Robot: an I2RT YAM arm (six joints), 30 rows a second.
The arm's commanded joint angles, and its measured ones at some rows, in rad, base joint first. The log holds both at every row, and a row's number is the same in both.
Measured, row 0: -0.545, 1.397, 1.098, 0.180, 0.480, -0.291
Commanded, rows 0 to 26: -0.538, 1.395, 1.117, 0.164, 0.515, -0.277; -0.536, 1.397, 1.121, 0.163, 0.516, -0.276; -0.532, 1.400, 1.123, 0.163, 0.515, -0.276; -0.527, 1.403, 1.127, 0.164, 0.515, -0.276; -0.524, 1.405, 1.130, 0.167, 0.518, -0.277; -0.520, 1.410, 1.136, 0.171, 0.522, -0.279; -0.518, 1.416, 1.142, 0.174, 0.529, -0.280; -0.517, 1.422, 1.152, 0.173, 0.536, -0.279; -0.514, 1.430, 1.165, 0.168, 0.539, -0.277; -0.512, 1.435, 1.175, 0.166, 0.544, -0.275; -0.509, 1.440, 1.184, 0.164, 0.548, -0.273; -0.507, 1.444, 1.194, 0.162, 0.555, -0.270; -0.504, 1.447, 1.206, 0.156, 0.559, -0.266; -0.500, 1.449, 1.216, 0.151, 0.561, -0.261; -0.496, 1.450, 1.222, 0.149, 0.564, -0.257; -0.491, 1.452, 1.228, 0.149, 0.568, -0.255; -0.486, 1.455, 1.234, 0.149, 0.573, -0.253; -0.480, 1.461, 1.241, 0.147, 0.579, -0.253; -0.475, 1.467, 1.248, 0.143, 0.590, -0.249; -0.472, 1.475, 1.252, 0.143, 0.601, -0.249; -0.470, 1.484, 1.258, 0.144, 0.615, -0.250; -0.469, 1.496, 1.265, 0.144, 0.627, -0.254; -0.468, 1.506, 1.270, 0.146, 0.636, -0.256; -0.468, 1.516, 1.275, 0.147, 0.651, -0.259; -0.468, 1.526, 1.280, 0.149, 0.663, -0.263; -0.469, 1.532, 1.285, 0.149, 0.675, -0.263; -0.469, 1.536, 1.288, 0.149, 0.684, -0.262
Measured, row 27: -0.469, 1.528, 1.275, 0.140, 0.628, -0.265
